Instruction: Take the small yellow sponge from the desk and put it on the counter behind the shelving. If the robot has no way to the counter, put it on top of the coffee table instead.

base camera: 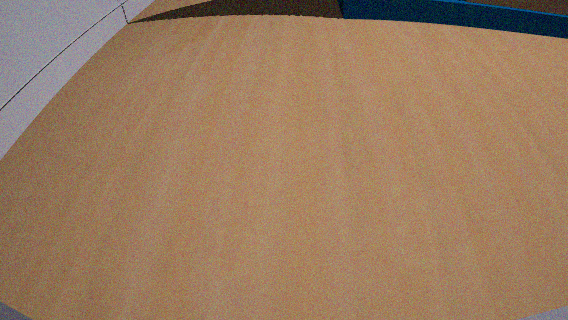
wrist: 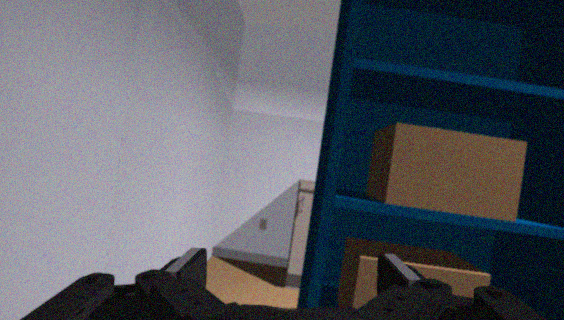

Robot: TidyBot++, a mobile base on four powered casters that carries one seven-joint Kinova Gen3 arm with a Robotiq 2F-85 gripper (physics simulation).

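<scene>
My gripper is open in the wrist view, with its fingers wide apart and nothing between them. The blue shelving stands on the right of the wrist view, and its low edge shows at the top right of the base view. A pale grey, cabinet-like piece shows past the shelving's left side; I cannot tell whether it is the counter. The yellow sponge, the desk and the coffee table do not show in either view.
A cardboard box sits on a shelf, with another box lower down, partly behind the right finger. A white wall runs along the left. Wooden floor shows in both views, with a dark shadow at the shelving's foot.
</scene>
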